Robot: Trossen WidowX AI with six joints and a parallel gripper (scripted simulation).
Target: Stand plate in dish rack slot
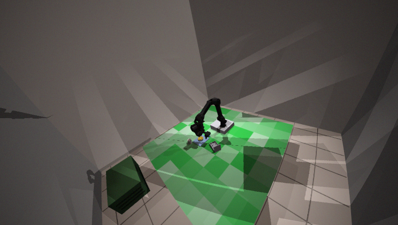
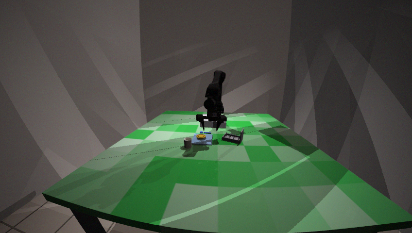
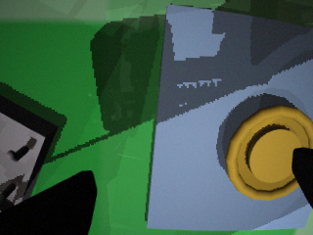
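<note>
The yellow-brown plate lies 6 cm to the right of my gripper tip, 5 cm below it and 2 cm behind it. Round my gripper tip: blue spoon: 11 cm behind, 6 cm below, 3 cm to the right; blue mat: 6 cm below, 5 cm to the right, 1 cm behind; grey dish rack: 15 cm to the left, 4 cm below, 1 cm ahead.
</note>
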